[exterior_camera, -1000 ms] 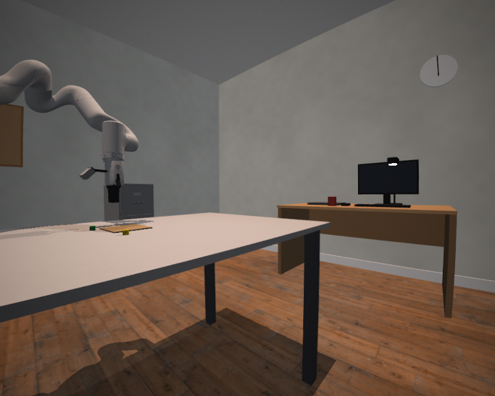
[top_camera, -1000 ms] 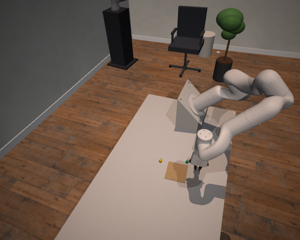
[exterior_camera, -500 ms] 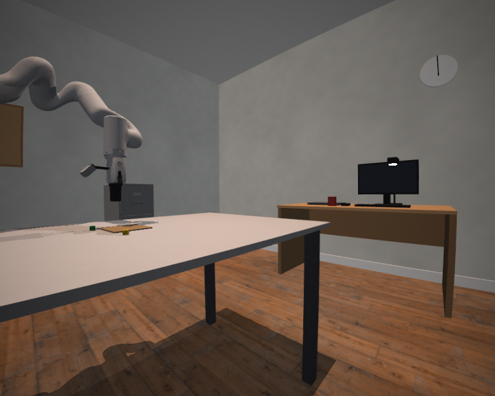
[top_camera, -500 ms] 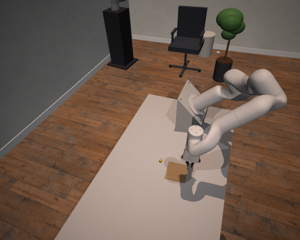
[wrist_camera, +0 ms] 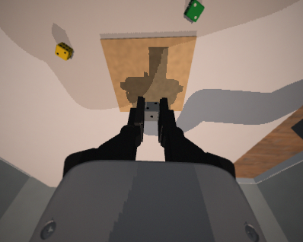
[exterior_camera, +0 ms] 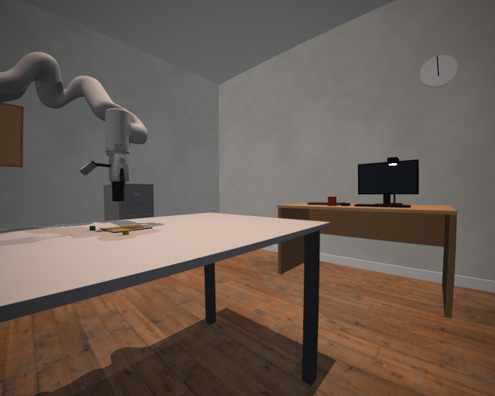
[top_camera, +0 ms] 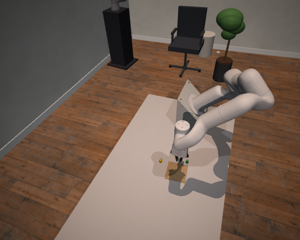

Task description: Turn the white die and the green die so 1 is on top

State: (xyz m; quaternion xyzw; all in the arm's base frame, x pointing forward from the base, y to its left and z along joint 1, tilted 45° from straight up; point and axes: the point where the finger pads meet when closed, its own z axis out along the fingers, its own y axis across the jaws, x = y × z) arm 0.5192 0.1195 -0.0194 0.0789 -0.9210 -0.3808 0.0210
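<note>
The mat lies 12 cm below my hand and 2 cm ahead of it. From my hand the other things lie so: white die: 1 cm below; yellow die: 14 cm to the right, 12 cm below; green die: 12 cm below, 8 cm behind, 4 cm to the left.
</note>
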